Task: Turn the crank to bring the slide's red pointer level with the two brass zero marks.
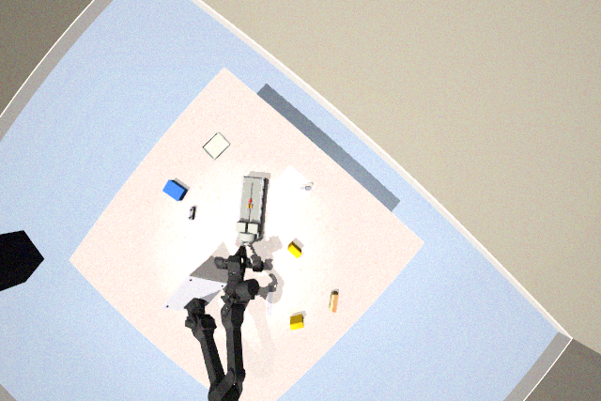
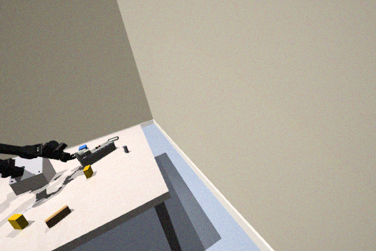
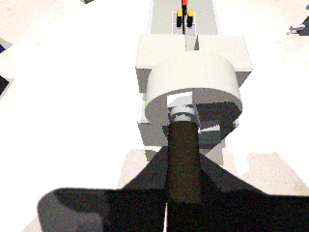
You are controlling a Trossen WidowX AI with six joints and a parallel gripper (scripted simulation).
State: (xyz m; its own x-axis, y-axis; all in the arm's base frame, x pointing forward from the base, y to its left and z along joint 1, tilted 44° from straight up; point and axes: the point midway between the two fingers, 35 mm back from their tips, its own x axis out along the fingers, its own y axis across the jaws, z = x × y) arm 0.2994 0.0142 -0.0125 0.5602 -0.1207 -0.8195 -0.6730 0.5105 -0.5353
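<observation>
Right now my gripper tip is 20 mm below the crank. The rest, counted from my gripper tip: blue block 400 mm to the left, 90 mm behind, 70 mm below; dark brown crank handle 30 mm above, 10 mm to the right, 10 mm behind; red pointer 150 mm ahead, 110 mm to the left, 10 mm below.
</observation>
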